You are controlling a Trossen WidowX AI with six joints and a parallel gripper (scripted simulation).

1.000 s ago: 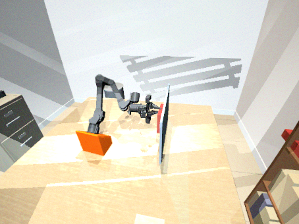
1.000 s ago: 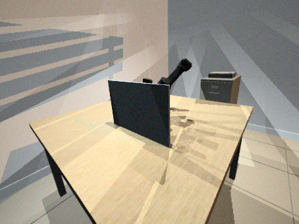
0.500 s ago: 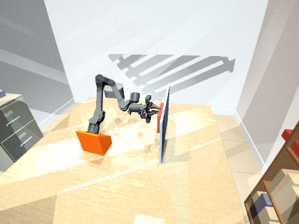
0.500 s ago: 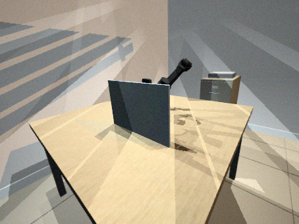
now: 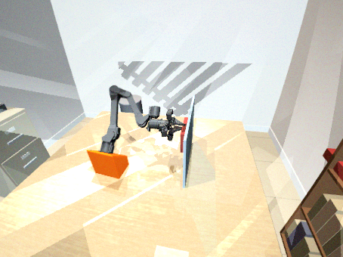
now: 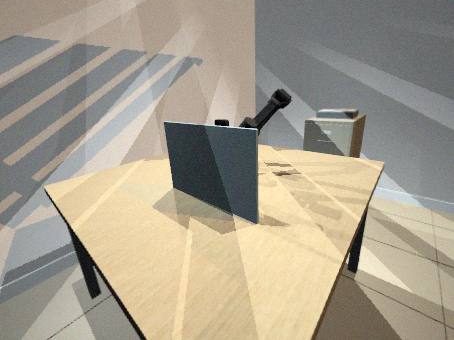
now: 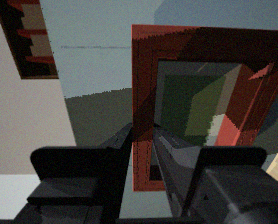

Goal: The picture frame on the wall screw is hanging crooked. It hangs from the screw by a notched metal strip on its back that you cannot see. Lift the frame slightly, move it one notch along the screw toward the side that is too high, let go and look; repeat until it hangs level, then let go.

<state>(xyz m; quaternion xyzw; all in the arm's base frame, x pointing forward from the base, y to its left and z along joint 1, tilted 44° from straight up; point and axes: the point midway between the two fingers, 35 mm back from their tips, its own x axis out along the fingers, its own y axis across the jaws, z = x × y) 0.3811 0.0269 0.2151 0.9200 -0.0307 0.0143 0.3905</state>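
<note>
Now: gripper tip 10 mm short of the red picture frame and 50 mm above it. Also, from my gripper tip: pale blue wall panel: 20 mm ahead, 70 mm below.
</note>
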